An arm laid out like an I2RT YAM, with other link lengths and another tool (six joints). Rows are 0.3 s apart.
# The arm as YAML. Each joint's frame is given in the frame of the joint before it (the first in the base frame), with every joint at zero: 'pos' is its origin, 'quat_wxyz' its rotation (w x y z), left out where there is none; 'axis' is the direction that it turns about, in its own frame. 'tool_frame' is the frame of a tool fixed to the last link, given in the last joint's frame.
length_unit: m
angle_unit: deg
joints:
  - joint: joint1
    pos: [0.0, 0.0, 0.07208]
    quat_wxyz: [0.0, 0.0, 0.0, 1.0]
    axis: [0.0, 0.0, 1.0]
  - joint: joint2
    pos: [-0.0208, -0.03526, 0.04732]
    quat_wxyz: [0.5, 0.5, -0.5, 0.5]
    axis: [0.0, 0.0, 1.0]
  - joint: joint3
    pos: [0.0, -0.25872, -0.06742]
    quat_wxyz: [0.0, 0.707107, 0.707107, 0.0]
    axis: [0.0, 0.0, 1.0]
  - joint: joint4
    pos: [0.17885, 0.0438, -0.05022]
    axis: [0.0, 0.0, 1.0]
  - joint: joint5
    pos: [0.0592, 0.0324, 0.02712]
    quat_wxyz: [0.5, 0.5, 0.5, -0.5]
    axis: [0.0, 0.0, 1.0]
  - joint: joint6
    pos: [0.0, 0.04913, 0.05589]
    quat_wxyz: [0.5, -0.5, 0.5, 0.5]
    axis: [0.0, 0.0, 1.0]
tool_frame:
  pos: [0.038, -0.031, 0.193]
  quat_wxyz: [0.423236, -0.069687, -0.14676, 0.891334]
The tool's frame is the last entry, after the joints.
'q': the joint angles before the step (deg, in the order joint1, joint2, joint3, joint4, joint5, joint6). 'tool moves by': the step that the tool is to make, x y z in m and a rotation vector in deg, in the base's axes. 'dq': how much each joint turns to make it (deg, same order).
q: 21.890, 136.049, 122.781, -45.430, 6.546, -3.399
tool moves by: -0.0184, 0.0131, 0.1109, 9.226, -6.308, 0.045
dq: -0.027, -13.046, -0.037, -3.959, -5.074, 3.581
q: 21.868, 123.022, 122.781, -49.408, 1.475, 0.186
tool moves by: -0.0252, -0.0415, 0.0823, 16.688, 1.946, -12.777
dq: -5.221, -11.500, -0.009, -7.206, -6.992, 16.657
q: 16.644, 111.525, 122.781, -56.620, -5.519, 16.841
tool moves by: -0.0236, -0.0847, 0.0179, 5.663, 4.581, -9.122
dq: -12.677, -5.815, -0.017, -9.011, -7.082, 1.792
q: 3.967, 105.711, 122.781, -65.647, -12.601, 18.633
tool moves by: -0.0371, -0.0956, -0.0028, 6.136, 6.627, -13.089
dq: -16.217, -3.429, -0.004, -10.179, -6.337, 1.072
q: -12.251, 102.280, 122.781, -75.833, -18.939, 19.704
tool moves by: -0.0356, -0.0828, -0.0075, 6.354, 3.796, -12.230
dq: -16.945, -0.162, 0.007, -6.619, -6.363, -1.733
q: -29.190, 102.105, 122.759, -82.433, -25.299, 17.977
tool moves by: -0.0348, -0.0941, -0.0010, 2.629, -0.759, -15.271
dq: -16.258, -0.024, -1.546, 0.693, -2.709, 0.354
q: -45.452, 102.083, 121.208, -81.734, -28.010, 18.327
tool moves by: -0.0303, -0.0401, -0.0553, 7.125, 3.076, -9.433
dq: -8.284, -0.375, -15.645, 8.952, -1.596, 2.272
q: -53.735, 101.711, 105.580, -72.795, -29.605, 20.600
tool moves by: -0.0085, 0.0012, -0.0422, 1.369, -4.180, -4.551
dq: -2.125, -7.340, -26.190, 22.476, -2.931, 4.519
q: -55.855, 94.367, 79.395, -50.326, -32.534, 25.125
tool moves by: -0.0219, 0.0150, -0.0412, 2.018, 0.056, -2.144
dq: -2.264, -3.881, -16.708, 11.311, -1.011, 0.379
